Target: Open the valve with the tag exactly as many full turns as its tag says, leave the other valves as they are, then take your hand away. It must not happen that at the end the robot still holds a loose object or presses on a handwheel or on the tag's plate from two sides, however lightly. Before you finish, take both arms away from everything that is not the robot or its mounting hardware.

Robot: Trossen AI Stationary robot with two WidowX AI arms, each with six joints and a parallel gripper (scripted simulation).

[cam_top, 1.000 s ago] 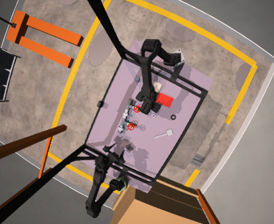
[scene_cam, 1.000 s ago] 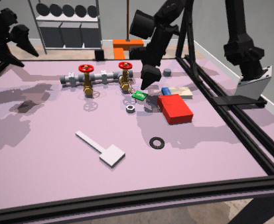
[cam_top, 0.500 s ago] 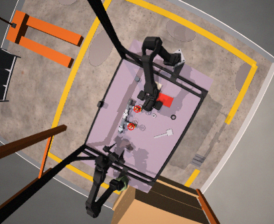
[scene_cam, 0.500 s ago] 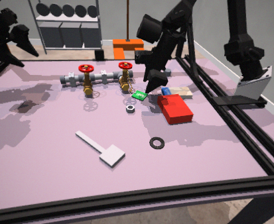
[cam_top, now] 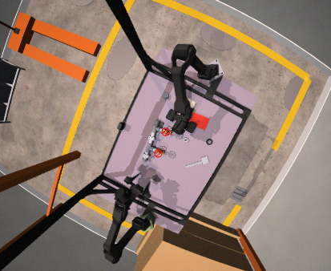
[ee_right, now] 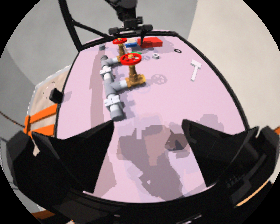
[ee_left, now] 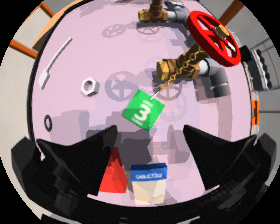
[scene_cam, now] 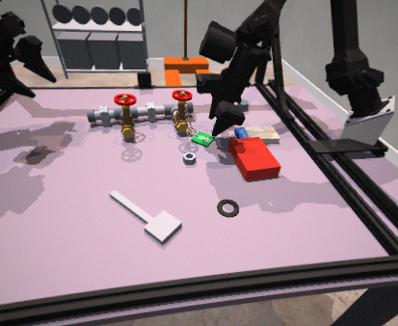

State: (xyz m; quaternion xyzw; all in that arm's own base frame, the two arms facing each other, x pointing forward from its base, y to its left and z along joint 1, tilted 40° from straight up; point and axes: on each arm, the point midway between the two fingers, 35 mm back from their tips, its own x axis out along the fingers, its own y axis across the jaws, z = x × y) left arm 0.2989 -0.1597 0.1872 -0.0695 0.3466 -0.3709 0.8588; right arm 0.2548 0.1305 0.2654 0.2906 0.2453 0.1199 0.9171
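Right now the green tag is 60 mm below my left hand and 40 mm to the right of it. From my left hand the other things lie so: red block 110 mm ahead, 60 mm to the left, 50 mm below; grey nut 90 mm to the right, 90 mm ahead, 60 mm below; flat grey wrench 240 mm ahead, 200 mm to the right, 60 mm below.
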